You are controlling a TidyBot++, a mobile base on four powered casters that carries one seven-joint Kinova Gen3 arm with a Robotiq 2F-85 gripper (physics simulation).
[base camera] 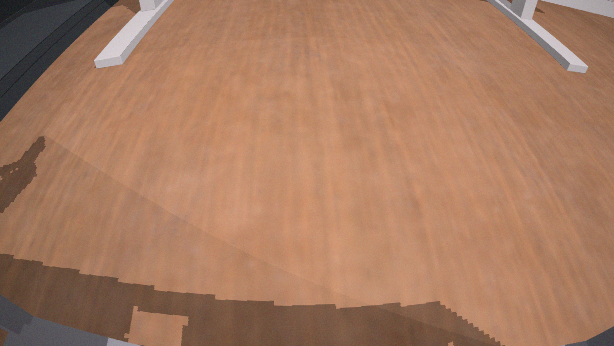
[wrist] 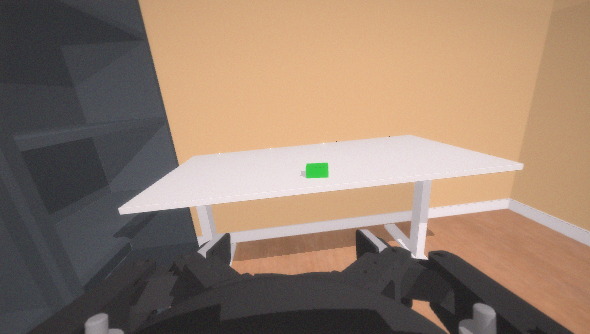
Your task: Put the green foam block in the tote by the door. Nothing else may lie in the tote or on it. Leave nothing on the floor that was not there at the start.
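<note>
The green foam block lies on the white table, near the middle of its front edge, in the wrist view. My gripper is open, with its two fingers wide apart and no thing between them. It is short of the table, and the block shows beyond and above the fingertips in the wrist view. The tote and the door do not show in either view.
A dark grey shelf unit stands close on the left, beside the table's left end. The table's white feet stand on the wooden floor ahead, left and right. A wall is behind the table, another at the right.
</note>
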